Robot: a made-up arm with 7 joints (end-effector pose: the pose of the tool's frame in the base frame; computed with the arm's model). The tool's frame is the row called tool.
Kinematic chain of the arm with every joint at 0, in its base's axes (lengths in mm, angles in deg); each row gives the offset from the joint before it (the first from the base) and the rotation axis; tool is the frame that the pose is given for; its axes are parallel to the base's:
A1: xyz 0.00 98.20 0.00 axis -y
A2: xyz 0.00 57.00 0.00 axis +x
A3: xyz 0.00 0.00 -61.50 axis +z
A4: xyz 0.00 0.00 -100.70 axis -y
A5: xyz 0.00 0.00 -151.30 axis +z
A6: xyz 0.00 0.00 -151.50 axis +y
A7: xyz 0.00 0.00 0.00 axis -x
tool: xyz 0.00 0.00 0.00
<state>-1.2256 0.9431 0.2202 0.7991 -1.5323 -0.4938 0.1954</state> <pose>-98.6 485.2 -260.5 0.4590 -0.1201 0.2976 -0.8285</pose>
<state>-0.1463 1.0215 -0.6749 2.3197 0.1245 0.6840 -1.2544</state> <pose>157.4 45.4 -119.5 0.5916 0.4485 -0.6464 -0.1762</pose>
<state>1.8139 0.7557 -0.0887 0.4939 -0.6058 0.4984 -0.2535</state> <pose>277.0 440.0 216.0 0.5221 0.5902 -0.5512 0.2742</pose>
Working (the frame after each row of the table, in the pose's form):
after A1: 0.0 98.2 0.0 0.6162 0.0000 -0.7876 0.0000
after A2: 0.0 155.2 0.0 0.5727 0.2273 -0.7321 0.2906
after A3: 43.4 197.4 10.8 0.5850 0.2595 -0.7213 0.2649
after A4: 114.6 266.4 28.4 0.3909 0.3164 -0.8424 0.1934
after A5: 195.7 353.2 122.1 0.4308 0.5533 -0.7097 0.0680
after A6: 277.0 440.0 216.0 0.5926 0.5194 -0.5815 0.2024
after A7: 277.0 440.0 216.0 0.5221 0.5902 -0.5512 0.2742

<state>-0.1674 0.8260 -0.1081 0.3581 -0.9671 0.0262 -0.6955</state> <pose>52.3 475.2 -323.8 0.5659 0.5976 -0.0707 -0.5636</pose>
Working (the frame after each row of the table, in the pose's form):
after A1: 0.0 98.2 0.0 0.9965 0.0000 0.0836 0.0000
after A2: 0.0 155.2 0.0 0.9127 0.4000 0.0766 -0.0336
after A3: -6.9 200.4 -41.1 0.9096 0.3952 0.0981 -0.0828
after A4: -18.3 274.5 -108.4 0.9125 0.3742 -0.0655 -0.1519
after A5: 17.0 374.8 -216.0 0.7373 0.3617 0.1160 -0.5587
after A6: 52.3 475.2 -323.8 0.7357 0.3690 0.1256 -0.5539
after A7: 52.3 475.2 -323.8 0.5659 0.5976 -0.0707 -0.5636

